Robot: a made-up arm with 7 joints. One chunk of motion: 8 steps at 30 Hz.
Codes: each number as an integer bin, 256 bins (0 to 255) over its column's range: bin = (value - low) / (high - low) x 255, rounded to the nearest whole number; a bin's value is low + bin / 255 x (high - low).
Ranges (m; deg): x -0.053..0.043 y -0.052..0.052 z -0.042..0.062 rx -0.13..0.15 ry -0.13..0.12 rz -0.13..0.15
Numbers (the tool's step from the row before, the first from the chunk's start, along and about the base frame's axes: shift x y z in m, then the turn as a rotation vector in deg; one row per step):
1: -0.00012 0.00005 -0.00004 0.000 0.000 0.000
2: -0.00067 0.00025 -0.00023 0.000 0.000 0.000
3: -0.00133 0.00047 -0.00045 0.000 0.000 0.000
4: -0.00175 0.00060 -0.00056 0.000 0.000 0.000
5: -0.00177 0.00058 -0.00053 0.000 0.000 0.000
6: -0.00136 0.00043 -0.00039 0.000 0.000 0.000
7: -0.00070 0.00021 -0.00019 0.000 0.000 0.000
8: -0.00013 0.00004 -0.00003 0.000 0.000 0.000
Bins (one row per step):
1: 140 128 103 118 133 118
2: 139 128 102 118 133 118
3: 137 129 102 118 133 118
4: 136 129 102 118 133 118
5: 136 129 102 118 133 118
6: 137 129 102 118 133 118
7: 139 128 103 118 133 118
8: 140 128 103 118 133 118

